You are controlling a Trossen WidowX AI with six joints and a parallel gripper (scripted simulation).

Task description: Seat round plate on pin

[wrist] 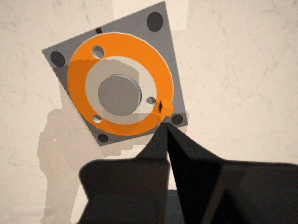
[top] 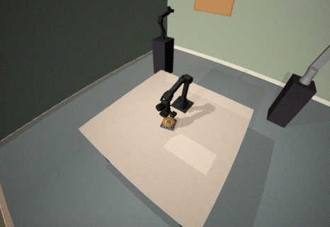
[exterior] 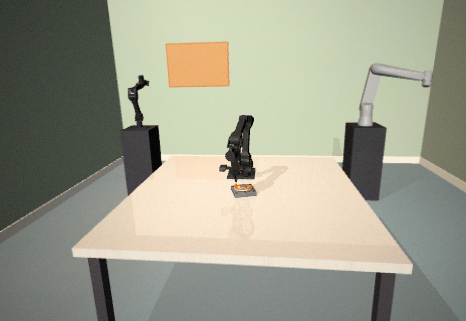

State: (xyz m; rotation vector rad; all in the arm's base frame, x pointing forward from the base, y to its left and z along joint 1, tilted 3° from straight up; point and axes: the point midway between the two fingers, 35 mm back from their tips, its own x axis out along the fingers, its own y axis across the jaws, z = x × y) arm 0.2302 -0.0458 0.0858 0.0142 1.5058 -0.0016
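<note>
Now: gripper tip 3 cm short of the base, 4 cm to the right of it and 3 cm above it.
</note>
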